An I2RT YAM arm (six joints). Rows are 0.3 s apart.
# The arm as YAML. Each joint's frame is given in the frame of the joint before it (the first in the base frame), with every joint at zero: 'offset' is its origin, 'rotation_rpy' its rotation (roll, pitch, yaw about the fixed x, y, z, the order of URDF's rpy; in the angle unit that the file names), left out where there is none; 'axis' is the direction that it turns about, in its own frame. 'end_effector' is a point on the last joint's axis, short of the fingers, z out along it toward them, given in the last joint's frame.
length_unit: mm
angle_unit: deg
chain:
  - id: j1
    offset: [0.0, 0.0, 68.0]
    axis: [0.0, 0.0, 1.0]
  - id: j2
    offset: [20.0, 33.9, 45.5]
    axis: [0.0, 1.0, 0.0]
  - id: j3
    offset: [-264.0, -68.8, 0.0]
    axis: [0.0, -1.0, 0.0]
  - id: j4
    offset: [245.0, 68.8, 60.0]
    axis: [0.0, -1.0, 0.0]
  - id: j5
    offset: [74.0, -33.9, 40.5]
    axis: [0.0, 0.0, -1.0]
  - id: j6
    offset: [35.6, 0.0, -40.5]
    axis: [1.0, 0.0, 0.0]
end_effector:
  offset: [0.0, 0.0, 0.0]
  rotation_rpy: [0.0, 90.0, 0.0]
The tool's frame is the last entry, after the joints.
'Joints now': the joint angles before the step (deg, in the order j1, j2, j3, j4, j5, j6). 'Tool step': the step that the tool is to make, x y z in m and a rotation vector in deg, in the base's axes. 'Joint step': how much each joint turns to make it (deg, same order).
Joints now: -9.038 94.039 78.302 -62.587 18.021 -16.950
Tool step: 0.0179 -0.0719 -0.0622 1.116 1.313 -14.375
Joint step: -11.276 11.047 -1.100 9.567 -0.174 3.346
